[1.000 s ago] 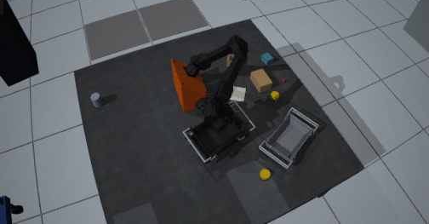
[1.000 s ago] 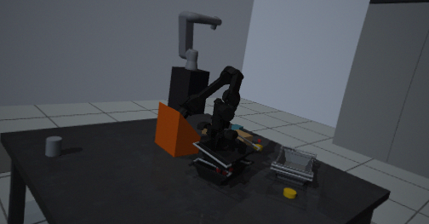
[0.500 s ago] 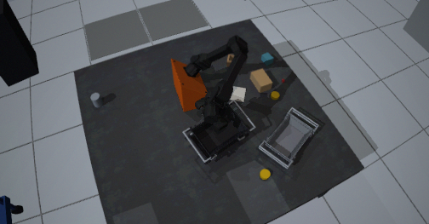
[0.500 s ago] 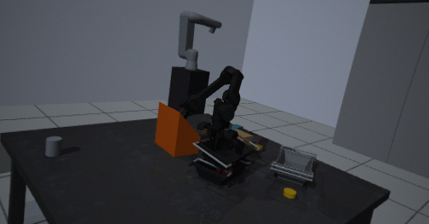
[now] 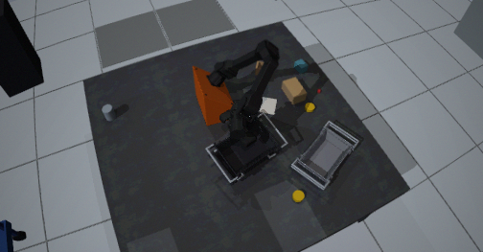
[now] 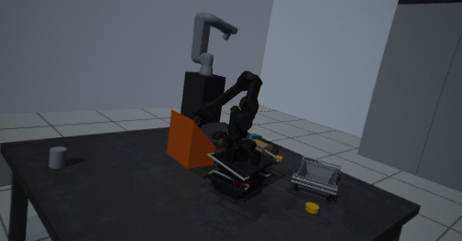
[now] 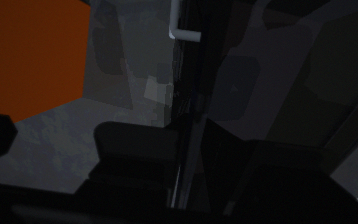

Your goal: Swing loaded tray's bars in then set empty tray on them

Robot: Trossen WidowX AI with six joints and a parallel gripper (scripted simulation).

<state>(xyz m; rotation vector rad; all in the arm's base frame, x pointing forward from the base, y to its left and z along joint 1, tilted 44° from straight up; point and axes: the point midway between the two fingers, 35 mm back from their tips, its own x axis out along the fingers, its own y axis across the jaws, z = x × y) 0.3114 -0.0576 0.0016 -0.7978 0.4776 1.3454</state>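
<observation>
My gripper tip is 7 cm short of the black tray, 2 cm below it and 1 cm to the right of it. Also, from my gripper tip: pale block 24 cm to the left, 18 cm behind, 10 cm below; tan box 43 cm to the left, 15 cm behind, 7 cm below; teal cube 57 cm to the left, 29 cm behind, 8 cm below.
</observation>
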